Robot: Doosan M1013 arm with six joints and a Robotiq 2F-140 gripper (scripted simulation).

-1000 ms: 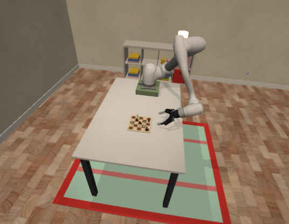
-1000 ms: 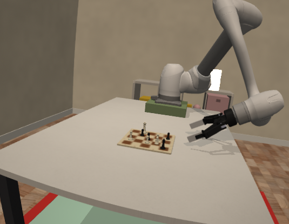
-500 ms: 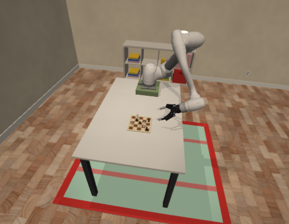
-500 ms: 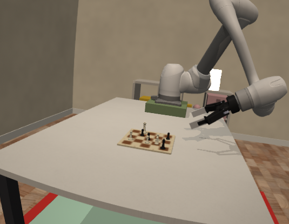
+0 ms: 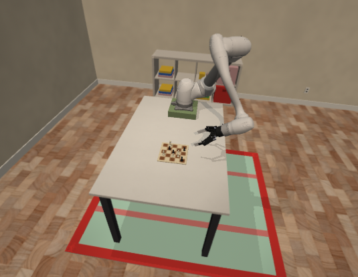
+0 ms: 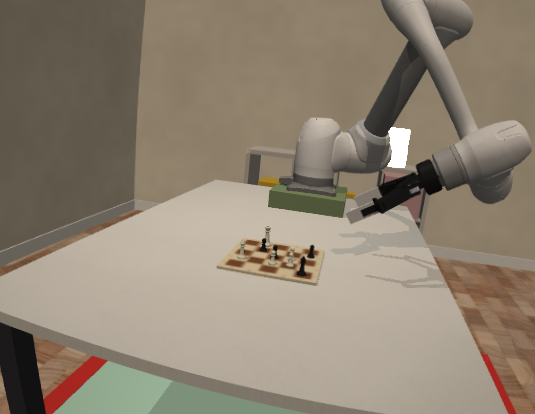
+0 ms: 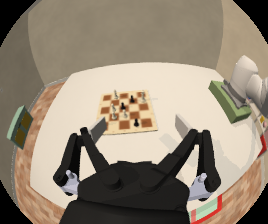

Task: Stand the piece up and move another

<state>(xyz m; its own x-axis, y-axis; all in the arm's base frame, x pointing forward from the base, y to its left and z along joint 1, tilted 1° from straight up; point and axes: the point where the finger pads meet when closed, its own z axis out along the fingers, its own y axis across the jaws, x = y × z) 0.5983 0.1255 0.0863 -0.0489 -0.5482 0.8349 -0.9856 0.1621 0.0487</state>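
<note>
My hand is 170 mm to the left of the chessboard, 140 mm above it and 40 mm short of it. From my hand the other things lie so: black chess piece 120 mm below, 120 mm ahead, 100 mm to the right; tall white piece 210 mm to the right, 110 mm below, 40 mm behind.
</note>
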